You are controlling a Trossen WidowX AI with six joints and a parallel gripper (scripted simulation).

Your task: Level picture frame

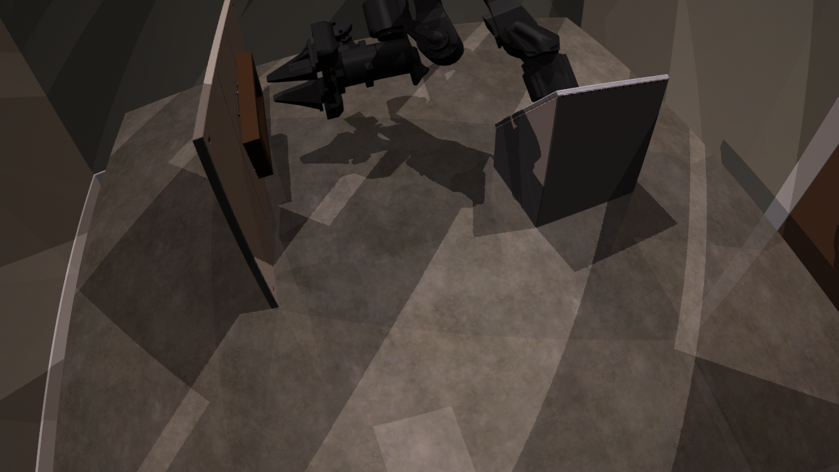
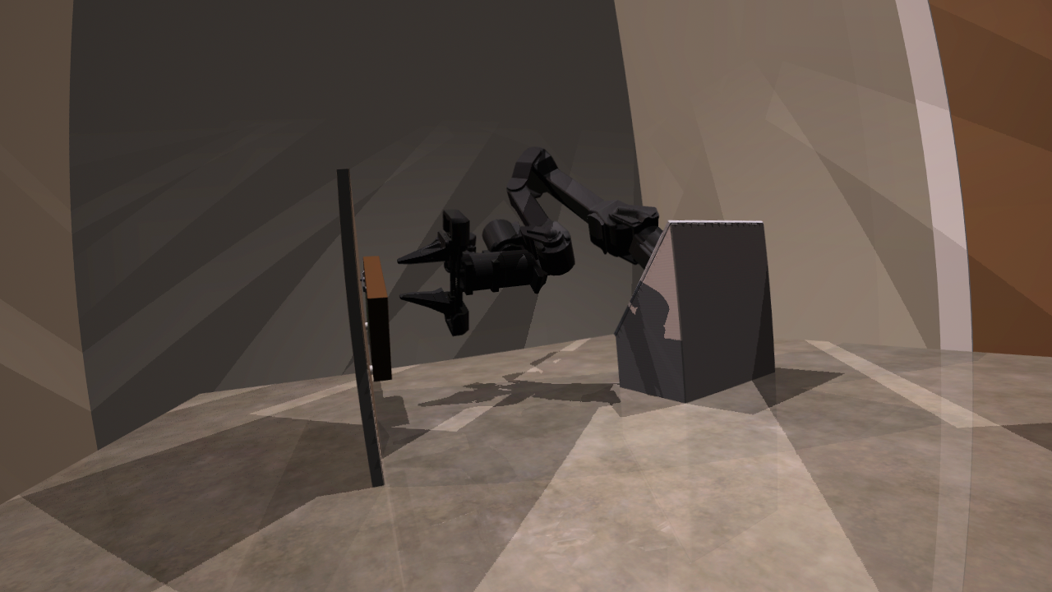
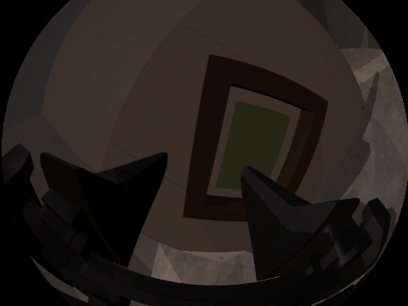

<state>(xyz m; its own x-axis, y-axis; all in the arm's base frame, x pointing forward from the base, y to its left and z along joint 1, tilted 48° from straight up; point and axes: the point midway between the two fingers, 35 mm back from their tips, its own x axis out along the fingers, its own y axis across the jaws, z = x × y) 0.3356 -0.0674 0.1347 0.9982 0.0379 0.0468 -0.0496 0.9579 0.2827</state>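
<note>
The brown wooden picture frame is 4 cm ahead of my gripper tip, 2 cm to the right of it and 5 cm below it. The rest, counted from my gripper tip: wall panel (5 cm ahead, 1 cm to the right, 5 cm below).
</note>
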